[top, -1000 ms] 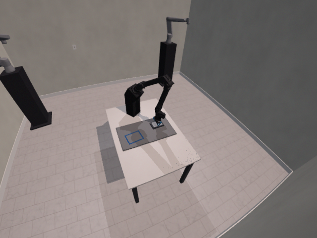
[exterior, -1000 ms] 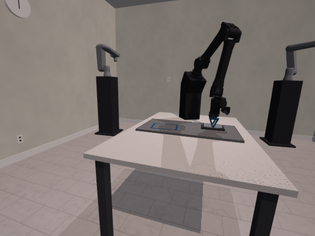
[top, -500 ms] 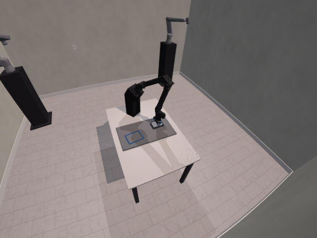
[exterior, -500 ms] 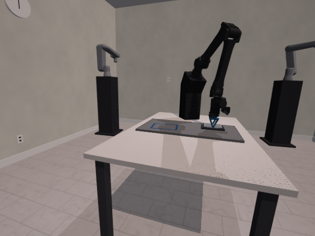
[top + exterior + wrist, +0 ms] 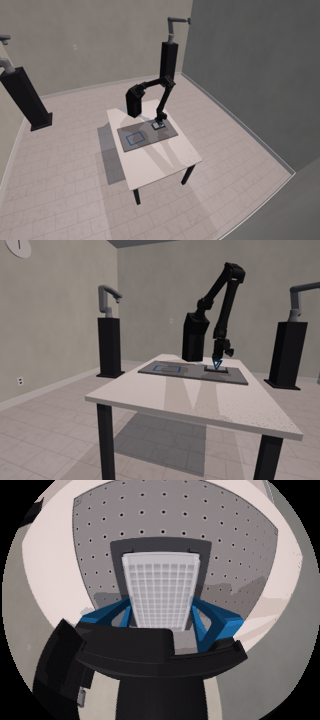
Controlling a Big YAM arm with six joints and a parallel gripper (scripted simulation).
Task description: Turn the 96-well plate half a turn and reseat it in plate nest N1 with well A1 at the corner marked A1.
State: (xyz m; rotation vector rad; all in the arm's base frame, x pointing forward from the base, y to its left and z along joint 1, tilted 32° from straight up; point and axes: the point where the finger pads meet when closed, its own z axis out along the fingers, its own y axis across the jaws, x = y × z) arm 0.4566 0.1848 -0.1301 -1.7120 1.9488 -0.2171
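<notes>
The dark plate nest N1 is 2 cm below my hand. Round my hand: 96-well plate 1 cm below.
</notes>
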